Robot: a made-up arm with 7 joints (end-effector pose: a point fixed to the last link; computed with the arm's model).
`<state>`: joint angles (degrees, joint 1 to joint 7).
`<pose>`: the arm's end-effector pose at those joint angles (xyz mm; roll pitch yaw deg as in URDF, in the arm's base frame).
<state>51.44 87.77 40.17 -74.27 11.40 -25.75 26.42</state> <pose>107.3 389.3 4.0 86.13 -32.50 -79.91</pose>
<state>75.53 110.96 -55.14 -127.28 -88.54 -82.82 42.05</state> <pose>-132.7 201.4 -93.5 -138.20 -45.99 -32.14</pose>
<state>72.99 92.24 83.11 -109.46 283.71 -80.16 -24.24</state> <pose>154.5 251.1 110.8 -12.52 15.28 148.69</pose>
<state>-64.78 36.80 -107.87 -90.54 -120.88 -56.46 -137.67</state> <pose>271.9 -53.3 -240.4 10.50 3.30 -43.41</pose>
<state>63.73 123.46 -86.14 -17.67 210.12 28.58 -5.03</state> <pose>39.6 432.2 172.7 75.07 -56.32 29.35</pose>
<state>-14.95 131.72 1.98 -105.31 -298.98 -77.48 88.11</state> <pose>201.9 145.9 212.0 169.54 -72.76 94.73</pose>
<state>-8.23 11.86 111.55 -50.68 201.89 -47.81 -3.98</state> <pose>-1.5 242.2 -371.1 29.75 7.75 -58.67</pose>
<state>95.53 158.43 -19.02 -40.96 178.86 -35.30 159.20</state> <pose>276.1 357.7 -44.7 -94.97 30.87 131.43</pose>
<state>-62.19 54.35 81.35 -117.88 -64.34 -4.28 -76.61</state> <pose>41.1 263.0 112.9 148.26 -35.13 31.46</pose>
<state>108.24 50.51 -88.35 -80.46 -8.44 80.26 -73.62</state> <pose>-371.5 -72.1 96.7 -125.58 -59.74 -84.80</pose>
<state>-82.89 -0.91 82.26 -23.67 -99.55 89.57 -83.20</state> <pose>456.3 -60.8 -69.9 1.95 36.99 -79.87</pose>
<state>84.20 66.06 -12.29 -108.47 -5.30 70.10 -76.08</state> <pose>-162.7 198.5 -187.5 -61.16 18.73 -135.05</pose>
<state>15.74 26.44 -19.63 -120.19 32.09 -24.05 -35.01</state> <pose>148.6 29.8 -237.6 147.68 -55.04 -160.29</pose>
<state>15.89 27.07 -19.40 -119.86 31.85 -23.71 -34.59</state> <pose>148.2 33.2 -238.6 145.94 -55.43 -158.91</pose>
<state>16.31 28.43 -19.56 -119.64 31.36 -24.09 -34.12</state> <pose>146.0 37.9 -240.1 143.67 -55.32 -157.42</pose>
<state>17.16 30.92 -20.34 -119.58 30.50 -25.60 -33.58</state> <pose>140.8 44.5 -242.3 140.70 -54.51 -155.97</pose>
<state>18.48 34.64 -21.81 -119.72 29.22 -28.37 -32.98</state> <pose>132.1 53.2 -244.9 137.25 -52.98 -154.97</pose>
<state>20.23 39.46 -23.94 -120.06 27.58 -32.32 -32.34</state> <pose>119.8 63.8 -247.4 133.71 -51.04 -154.98</pose>
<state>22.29 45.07 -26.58 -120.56 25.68 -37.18 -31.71</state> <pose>104.6 75.8 -249.1 130.43 -49.15 -156.26</pose>
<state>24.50 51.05 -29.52 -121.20 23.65 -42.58 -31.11</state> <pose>87.6 88.4 -249.2 127.77 -47.74 -158.84</pose>
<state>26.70 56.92 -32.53 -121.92 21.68 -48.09 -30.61</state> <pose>70.0 100.7 -247.5 125.97 -47.10 -162.41</pose>
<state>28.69 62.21 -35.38 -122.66 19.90 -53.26 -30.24</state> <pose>53.7 111.6 -244.3 125.19 -47.17 -166.49</pose>
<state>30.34 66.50 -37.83 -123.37 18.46 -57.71 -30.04</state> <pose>39.9 120.0 -240.3 125.42 -47.62 -170.52</pose>
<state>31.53 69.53 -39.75 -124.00 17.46 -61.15 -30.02</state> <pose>29.5 125.4 -236.7 126.42 -48.11 -174.02</pose>
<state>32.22 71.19 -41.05 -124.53 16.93 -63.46 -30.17</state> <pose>23.0 127.6 -234.3 127.89 -48.31 -176.66</pose>
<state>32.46 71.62 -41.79 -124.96 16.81 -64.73 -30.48</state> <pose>19.9 126.7 -233.4 129.53 -48.13 -178.34</pose>
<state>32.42 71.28 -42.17 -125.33 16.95 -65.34 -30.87</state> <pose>18.9 124.1 -233.6 131.20 -47.70 -179.40</pose>
